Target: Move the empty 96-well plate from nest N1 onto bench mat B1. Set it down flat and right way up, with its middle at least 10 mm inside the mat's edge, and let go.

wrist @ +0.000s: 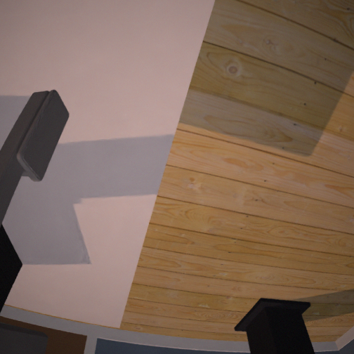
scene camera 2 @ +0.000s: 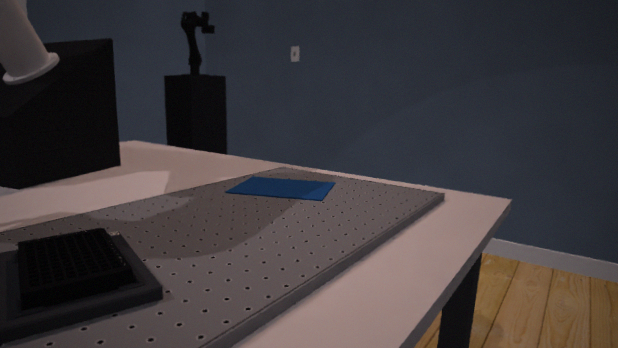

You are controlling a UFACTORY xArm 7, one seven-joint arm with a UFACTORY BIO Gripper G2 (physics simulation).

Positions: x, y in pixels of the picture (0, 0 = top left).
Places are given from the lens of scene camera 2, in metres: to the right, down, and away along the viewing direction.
black 96-well plate [scene camera 2: 52, 270]: -0.22, 0.08, 0.32
blue bench mat [scene camera 2: 259, 186]: -0.09, 0.02, 0.72
The marked spots on the blue bench mat and the black 96-well plate are 0.42 m apart.
